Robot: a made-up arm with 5 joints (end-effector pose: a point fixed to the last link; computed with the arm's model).
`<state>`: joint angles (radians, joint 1 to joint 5).
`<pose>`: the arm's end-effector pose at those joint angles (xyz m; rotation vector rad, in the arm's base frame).
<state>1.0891 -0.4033 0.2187 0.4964 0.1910</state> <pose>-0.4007 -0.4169 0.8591 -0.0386 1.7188 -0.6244</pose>
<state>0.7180 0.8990 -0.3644 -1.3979 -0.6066</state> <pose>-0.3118 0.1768 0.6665 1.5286 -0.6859 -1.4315</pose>
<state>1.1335 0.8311 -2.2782 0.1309 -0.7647</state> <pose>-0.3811 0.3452 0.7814 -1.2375 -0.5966 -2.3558</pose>
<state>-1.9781 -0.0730 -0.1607 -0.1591 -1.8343</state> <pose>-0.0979 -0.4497 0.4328 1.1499 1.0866 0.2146</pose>
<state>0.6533 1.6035 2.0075 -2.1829 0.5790</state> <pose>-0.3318 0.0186 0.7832 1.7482 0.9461 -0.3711</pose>
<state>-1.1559 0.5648 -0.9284 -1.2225 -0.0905</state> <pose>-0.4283 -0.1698 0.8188 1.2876 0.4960 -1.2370</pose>
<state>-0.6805 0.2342 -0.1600 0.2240 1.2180</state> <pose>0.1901 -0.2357 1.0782 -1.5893 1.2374 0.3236</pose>
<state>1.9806 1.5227 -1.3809 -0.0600 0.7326</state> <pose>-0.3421 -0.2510 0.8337 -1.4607 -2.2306 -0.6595</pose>
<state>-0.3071 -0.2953 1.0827 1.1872 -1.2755</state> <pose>0.1410 -0.3353 0.7341 -1.3020 1.5667 1.2298</pose>
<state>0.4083 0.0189 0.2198 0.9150 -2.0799</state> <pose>-0.2287 -0.1342 0.4334 0.7974 -1.8029 -1.8811</pose>
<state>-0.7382 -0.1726 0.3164 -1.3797 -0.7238</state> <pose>-0.4340 -0.1265 0.5877 2.6758 0.7446 -0.0814</pose>
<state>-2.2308 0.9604 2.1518 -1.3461 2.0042</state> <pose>0.3094 -0.2007 1.1498 0.9891 -2.1666 1.4779</pose>
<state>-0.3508 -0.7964 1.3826 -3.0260 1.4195</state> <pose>-0.6780 -0.2137 0.5854 -2.4403 -1.3224 0.0559</pose>
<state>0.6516 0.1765 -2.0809 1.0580 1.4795</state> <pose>-0.1977 -0.4961 0.7567 0.4060 -2.4501 0.5047</pose>
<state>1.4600 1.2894 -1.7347 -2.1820 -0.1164</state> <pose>0.3301 0.0247 0.9508 -0.3793 0.8344 1.8216</pose>
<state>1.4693 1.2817 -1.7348 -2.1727 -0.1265</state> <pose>0.3282 0.0255 0.9526 -0.3880 0.8319 1.8202</pose>
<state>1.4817 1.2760 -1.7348 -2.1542 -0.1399</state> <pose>0.3267 0.0269 0.9510 -0.3904 0.8348 1.8230</pose>
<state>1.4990 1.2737 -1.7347 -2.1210 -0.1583</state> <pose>0.3257 0.0290 0.9442 -0.3817 0.8460 1.8327</pose>
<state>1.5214 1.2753 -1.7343 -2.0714 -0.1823</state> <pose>0.3251 0.0319 0.9315 -0.3598 0.8654 1.8509</pose>
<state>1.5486 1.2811 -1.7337 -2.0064 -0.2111</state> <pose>0.3242 0.0354 0.9134 -0.3230 0.8912 1.8770</pose>
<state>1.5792 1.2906 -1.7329 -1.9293 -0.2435</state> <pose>0.3223 0.0395 0.8912 -0.2723 0.9198 1.9099</pose>
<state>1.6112 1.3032 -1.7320 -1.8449 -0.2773</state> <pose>0.3188 0.0440 0.8670 -0.2094 0.9474 1.9471</pose>
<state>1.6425 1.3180 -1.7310 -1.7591 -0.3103</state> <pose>0.3137 0.0488 0.8429 -0.1386 0.9709 1.9860</pose>
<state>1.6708 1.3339 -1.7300 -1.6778 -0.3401</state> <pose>0.3072 0.0538 0.8207 -0.0651 0.9889 2.0234</pose>
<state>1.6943 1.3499 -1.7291 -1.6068 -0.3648</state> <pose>0.3002 0.0586 0.8021 0.0050 1.0011 2.0565</pose>
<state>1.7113 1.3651 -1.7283 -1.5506 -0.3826</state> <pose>0.2938 0.0626 0.7874 0.0662 1.0093 2.0833</pose>
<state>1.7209 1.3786 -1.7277 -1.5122 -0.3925</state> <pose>0.2887 0.0656 0.7767 0.1139 1.0155 2.1027</pose>
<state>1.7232 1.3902 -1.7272 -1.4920 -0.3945</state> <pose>0.2856 0.0671 0.7697 0.1467 1.0215 2.1146</pose>
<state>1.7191 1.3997 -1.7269 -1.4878 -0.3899</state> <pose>0.2843 0.0674 0.7655 0.1653 1.0279 2.1202</pose>
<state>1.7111 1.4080 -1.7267 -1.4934 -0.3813</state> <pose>0.2842 0.0670 0.7629 0.1751 1.0349 2.1219</pose>
